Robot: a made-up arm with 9 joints. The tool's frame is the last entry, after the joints. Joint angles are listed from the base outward. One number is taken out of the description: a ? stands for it. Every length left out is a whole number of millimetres.
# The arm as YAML. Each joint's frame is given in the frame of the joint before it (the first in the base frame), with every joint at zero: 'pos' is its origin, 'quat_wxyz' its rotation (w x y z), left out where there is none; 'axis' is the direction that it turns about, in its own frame. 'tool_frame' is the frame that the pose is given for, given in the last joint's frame.
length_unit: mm
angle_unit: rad
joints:
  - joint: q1
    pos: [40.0, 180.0, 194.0]
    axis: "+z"
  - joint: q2
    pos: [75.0, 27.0, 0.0]
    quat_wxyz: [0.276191, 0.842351, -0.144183, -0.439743]
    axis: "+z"
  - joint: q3
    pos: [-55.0, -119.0, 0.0]
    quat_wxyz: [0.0, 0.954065, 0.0, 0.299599]
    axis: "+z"
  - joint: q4
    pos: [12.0, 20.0, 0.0]
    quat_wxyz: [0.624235, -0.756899, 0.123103, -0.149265]
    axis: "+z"
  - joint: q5
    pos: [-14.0, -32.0, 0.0]
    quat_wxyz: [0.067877, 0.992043, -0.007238, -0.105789]
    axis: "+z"
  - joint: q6
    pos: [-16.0, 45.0, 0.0]
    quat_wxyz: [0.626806, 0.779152, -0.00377, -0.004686]
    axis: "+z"
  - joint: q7
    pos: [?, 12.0, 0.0]
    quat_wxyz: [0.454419, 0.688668, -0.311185, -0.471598]
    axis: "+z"
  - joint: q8
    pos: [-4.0, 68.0, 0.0]
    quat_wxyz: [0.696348, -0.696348, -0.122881, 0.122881]
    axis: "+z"
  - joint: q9
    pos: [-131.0, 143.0, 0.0]
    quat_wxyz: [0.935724, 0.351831, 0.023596, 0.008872]
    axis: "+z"
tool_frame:
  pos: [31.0, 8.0, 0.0]
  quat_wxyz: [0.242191, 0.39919, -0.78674, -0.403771]
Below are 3 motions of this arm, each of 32 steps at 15 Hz.
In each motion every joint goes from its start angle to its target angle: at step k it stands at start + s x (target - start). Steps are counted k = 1, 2, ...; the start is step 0. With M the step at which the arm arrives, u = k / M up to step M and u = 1 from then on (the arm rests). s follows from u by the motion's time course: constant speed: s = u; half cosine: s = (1 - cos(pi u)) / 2; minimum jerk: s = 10 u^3 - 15 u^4 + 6 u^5.
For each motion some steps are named. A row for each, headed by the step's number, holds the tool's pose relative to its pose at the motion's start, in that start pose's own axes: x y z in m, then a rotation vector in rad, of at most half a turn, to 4 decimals.
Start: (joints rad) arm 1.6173 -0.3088 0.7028 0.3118 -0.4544 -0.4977 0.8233 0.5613 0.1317
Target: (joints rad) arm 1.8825 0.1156 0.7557 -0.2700 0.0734 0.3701 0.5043 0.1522 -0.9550
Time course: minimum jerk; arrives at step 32
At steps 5, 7, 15, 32:
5: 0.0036 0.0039 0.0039 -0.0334 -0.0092 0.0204
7: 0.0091 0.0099 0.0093 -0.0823 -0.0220 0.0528
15: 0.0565 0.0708 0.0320 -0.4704 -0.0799 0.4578
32: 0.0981 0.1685 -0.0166 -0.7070 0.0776 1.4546

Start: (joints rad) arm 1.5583 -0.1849 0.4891 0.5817 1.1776 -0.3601 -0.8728 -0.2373 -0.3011
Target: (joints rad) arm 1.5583 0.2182 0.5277 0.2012 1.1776 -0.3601 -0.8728 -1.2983 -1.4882
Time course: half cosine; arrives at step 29
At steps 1, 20, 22, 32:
1: -0.0004 -0.0007 0.0001 0.0021 -0.0055 0.0025
20: -0.0783 -0.1568 -0.0200 0.3922 -1.5385 0.1623
22: -0.0847 -0.1691 -0.0266 0.3906 -1.7011 0.1153
32: -0.0953 -0.1867 -0.0388 0.3569 -1.9629 0.0096

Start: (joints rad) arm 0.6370 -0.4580 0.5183 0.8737 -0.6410 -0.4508 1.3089 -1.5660 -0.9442
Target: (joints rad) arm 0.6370 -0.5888 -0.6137 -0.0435 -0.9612 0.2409 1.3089 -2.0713 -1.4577
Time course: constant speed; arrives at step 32
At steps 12, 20, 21, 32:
12: -0.0019 0.0077 -0.0123 0.4672 -0.2736 0.3107
20: -0.0048 0.0100 -0.0140 0.8234 -0.4958 0.4477
21: -0.0051 0.0099 -0.0141 0.8702 -0.5249 0.4598
32: -0.0073 0.0040 -0.0169 1.4116 -0.8478 0.5018

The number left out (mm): 115.0
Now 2 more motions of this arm.
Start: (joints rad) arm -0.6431 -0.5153 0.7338 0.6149 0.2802 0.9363 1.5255 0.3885 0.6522
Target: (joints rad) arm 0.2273 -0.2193 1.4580 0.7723 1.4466 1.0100 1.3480 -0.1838 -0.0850
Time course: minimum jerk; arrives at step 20
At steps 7, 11, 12, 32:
7: 0.0334 0.0069 -0.0057 -0.2615 -0.1622 0.2178
11: 0.0962 -0.0188 -0.0057 -0.5127 -0.2912 0.7460
12: 0.1151 -0.0297 -0.0034 -0.5331 -0.3031 0.9043
32: 0.1950 -0.0736 0.0070 -0.4274 -0.2971 1.4971

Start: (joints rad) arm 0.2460 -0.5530 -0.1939 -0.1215 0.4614 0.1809 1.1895 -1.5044 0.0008
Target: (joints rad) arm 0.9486 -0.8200 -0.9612 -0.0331 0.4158 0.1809 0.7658 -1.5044 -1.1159
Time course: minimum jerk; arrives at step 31
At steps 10, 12, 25, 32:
10: 0.0124 0.0057 -0.0125 -0.0796 -0.0259 0.0881
12: 0.0197 0.0085 -0.0198 -0.1107 -0.0305 0.1421
25: 0.0720 0.0210 -0.0916 -0.0665 0.0254 0.5327
32: 0.0756 0.0216 -0.1000 -0.0421 0.0317 0.5607

